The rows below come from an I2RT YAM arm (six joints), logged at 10 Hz.
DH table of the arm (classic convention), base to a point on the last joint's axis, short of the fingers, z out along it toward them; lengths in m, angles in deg. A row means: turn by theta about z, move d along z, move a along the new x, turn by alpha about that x. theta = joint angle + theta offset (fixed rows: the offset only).
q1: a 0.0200; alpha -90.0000; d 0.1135; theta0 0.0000
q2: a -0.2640; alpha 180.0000; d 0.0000; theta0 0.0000
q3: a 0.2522; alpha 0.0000; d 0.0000; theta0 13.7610
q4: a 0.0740; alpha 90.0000; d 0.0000; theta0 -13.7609
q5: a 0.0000; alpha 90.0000; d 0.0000; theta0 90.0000
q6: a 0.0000; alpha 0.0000; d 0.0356; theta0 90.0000
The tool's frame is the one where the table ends.
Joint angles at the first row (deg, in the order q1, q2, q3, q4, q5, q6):
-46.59 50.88 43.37 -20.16 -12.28 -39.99
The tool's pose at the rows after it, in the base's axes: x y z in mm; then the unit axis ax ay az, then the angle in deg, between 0 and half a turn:
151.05 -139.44 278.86 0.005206 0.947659 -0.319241 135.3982
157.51 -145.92 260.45 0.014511 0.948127 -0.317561 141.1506
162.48 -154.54 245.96 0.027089 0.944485 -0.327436 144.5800
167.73 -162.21 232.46 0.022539 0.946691 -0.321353 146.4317
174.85 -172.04 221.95 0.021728 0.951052 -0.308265 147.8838
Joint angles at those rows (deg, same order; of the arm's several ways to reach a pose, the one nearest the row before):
-43.48 53.10 42.36 -21.88 -4.44 -40.42
-42.80 56.66 41.10 -21.27 0.06 -41.08
-43.03 59.94 39.81 -18.29 3.40 -41.38
-43.50 63.39 39.02 -15.81 3.58 -42.43
-44.09 67.69 39.67 -14.24 3.10 -42.84

